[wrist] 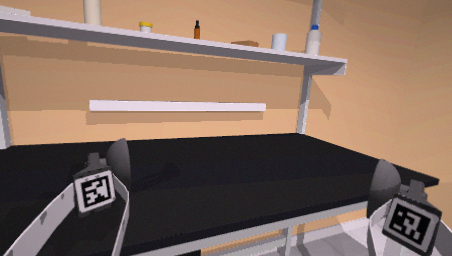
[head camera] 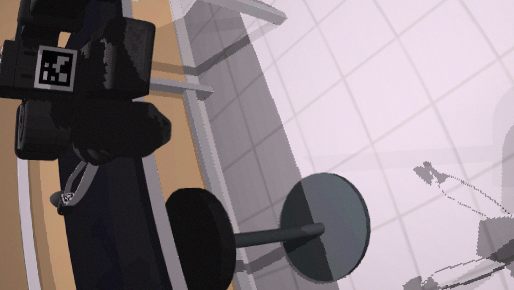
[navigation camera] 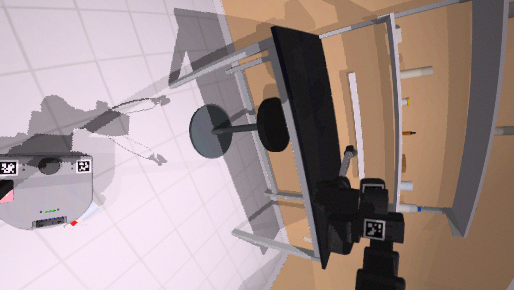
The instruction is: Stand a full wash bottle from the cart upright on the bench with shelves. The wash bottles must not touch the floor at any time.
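Note:
The black bench top [head camera: 95, 235] [navigation camera: 312, 100] [wrist: 225, 200] lies under and ahead of my gripper [wrist: 244, 167]. The fingers are wide apart with nothing between them. One fingertip [head camera: 65, 198] [navigation camera: 350, 151] shows in the head and navigation views; the other is hidden by the wrist. In the navigation view, a pale object with a red part [navigation camera: 87, 214], looking like a wash bottle on its side, lies low beside my base; whether it rests on the floor is hard to tell. No wash bottle shows on the visible bench top. The cart does not show.
A stool [head camera: 200, 235] [navigation camera: 274, 125] stands at the bench front. The shelf [navigation camera: 396, 125] [wrist: 220, 50] above the bench holds a white bottle with a blue cap [navigation camera: 409, 208] [wrist: 313, 42], a pale cup [wrist: 279, 42] and a brown bottle [wrist: 196, 33]. A white rail [navigation camera: 356, 125] [wrist: 175, 106] runs along the wall.

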